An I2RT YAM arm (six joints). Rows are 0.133 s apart.
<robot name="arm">
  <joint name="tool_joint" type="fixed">
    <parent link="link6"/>
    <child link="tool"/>
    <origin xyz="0 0 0" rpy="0 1.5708 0"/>
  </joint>
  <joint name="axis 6" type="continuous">
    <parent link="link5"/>
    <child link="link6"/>
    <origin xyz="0.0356 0 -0.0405"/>
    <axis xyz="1 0 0"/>
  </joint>
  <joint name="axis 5" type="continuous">
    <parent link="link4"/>
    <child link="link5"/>
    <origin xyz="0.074 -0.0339 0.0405"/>
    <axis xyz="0 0 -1"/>
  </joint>
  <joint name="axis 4" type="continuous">
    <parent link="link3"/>
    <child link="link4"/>
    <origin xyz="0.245 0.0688 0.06"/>
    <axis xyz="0 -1 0"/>
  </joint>
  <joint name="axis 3" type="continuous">
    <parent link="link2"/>
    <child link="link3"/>
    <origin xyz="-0.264 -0.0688 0"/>
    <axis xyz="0 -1 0"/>
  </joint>
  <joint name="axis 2" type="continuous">
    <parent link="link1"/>
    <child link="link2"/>
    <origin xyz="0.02 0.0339 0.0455"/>
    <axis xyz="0 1 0"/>
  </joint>
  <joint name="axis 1" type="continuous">
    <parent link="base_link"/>
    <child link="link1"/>
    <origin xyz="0 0 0.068"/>
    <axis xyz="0 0 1"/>
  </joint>
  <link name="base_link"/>
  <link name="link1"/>
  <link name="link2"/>
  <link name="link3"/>
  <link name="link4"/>
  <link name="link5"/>
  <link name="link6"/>
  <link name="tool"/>
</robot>
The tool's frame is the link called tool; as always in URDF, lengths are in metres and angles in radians. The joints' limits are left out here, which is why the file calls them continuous.
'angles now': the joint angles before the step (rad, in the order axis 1, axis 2, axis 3, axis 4, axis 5, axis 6). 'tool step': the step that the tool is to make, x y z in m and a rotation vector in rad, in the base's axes. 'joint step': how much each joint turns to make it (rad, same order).
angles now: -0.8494 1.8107 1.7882 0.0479 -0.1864 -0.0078
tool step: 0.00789 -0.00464 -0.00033 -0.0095 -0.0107 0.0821
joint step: 0.0000 0.0373 0.0396 0.0130 -0.0820 0.0046
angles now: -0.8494 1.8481 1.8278 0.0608 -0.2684 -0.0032
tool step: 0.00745 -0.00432 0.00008 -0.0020 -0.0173 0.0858
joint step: -0.0003 0.0373 0.0416 0.0138 -0.0855 0.0167
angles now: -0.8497 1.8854 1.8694 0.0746 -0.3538 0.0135
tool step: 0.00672 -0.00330 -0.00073 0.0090 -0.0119 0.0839
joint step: 0.0003 0.0336 0.0386 0.0046 -0.0824 0.0218
